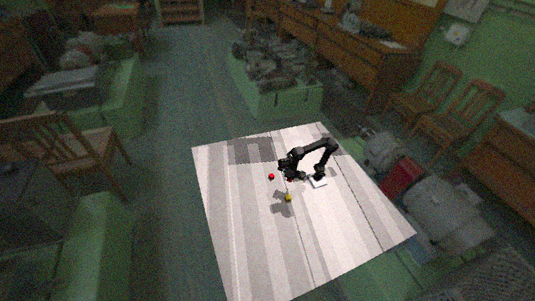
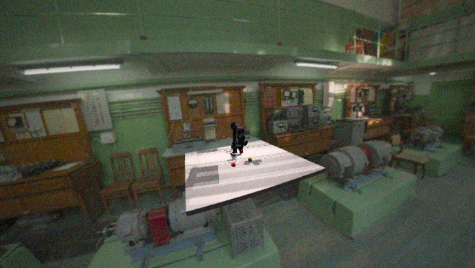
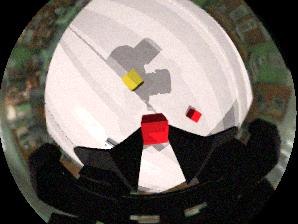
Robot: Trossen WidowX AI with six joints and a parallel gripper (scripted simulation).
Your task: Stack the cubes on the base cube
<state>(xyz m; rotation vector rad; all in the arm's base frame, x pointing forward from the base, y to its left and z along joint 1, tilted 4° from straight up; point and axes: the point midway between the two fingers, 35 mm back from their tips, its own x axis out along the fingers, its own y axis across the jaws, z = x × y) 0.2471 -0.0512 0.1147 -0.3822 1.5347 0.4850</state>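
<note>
The yellow cube is 10 cm below my gripper tip, 8 cm to the left of it and 6 cm ahead of it. The rest, counted from my gripper tip: red cube: right at my gripper tip.
</note>
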